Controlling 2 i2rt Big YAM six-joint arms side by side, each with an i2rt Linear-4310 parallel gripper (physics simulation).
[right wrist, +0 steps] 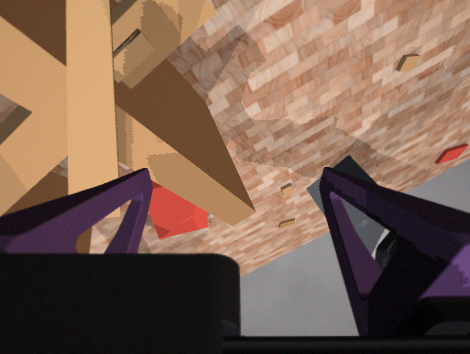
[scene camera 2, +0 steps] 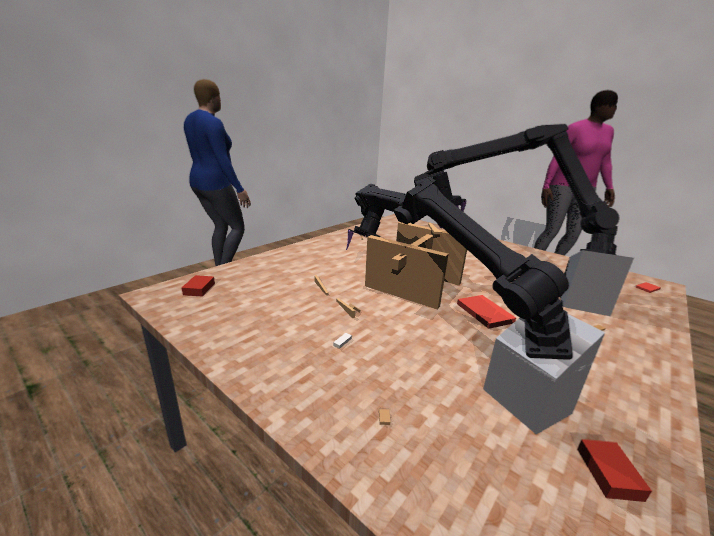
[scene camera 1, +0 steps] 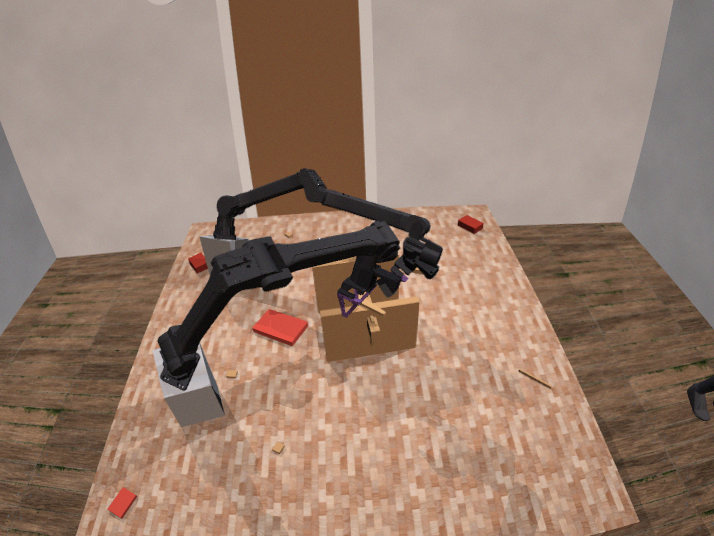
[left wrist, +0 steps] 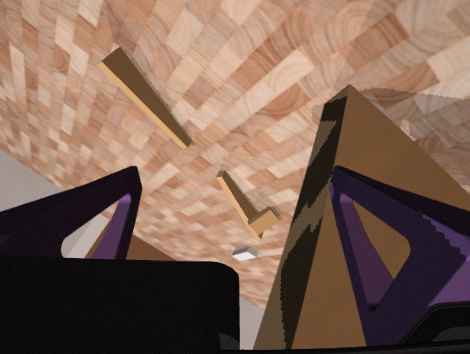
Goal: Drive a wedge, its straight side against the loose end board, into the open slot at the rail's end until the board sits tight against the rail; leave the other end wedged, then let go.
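Seen in the pictures: left gripper, fingertip midpoint: (scene camera 2: 358, 254) (scene camera 1: 410, 271) (left wrist: 235, 176); right gripper, fingertip midpoint: (right wrist: 235, 177) (scene camera 1: 351, 310); left arm's base, link origin: (scene camera 2: 547, 335) (scene camera 1: 224, 237); right arm's base, link origin: (right wrist: 389, 243) (scene camera 1: 180, 367).
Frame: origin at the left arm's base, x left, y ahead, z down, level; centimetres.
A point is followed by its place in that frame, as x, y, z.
Observation:
Two upright brown end boards are joined by a rail; one board (scene camera 1: 369, 337) {-61.0, 40.1, 10.4} (right wrist: 170, 105) {-60.5, 35.8, 4.7} is nearest scene camera 1, the other (scene camera 2: 403, 271) {-34.0, 43.8, 8.2} (left wrist: 395, 150) {-38.0, 53.8, 16.1} nearest scene camera 2. A slotted rail end (scene camera 1: 373, 325) {-64.9, 40.3, 1.6} (right wrist: 132, 60) {-62.6, 40.5, 1.0} sticks out of the first, another rail end (scene camera 2: 399, 262) {-28.3, 43.9, 2.6} out of the second. A long wedge (scene camera 1: 371, 304) {-60.1, 41.4, -2.5} (right wrist: 90, 110) {-60.7, 41.4, -2.5} lies across the top of the rail. My right gripper (scene camera 1: 355, 302) {-62.5, 34.4, -4.3} (right wrist: 235, 177) {-62.5, 34.4, -4.3} is open above the first board, near this wedge. My left gripper (scene camera 1: 405, 276) {-37.8, 63.8, 7.2} (left wrist: 235, 176) {-37.8, 63.8, 7.2} is open beside the second board.
A wedge-like strip (scene camera 2: 321, 285) {-25.2, 72.7, 17.6} (left wrist: 145, 100) {-26.8, 73.7, 17.4} and another strip with a block at one end (scene camera 2: 347, 307) {-14.9, 56.3, 17.1} (left wrist: 237, 195) {-18.2, 59.5, 18.1} lie on the table. A white block (scene camera 2: 342, 340) {1.6, 49.5, 17.8} (left wrist: 245, 253) {-1.1, 50.3, 17.8}, a red slab (scene camera 1: 280, 327) {-40.1, 14.1, 16.9} (scene camera 2: 486, 310) {-37.1, 13.8, 17.0} and a thin stick (scene camera 1: 534, 378) {-92.1, 86.5, 18.4} lie around the boards.

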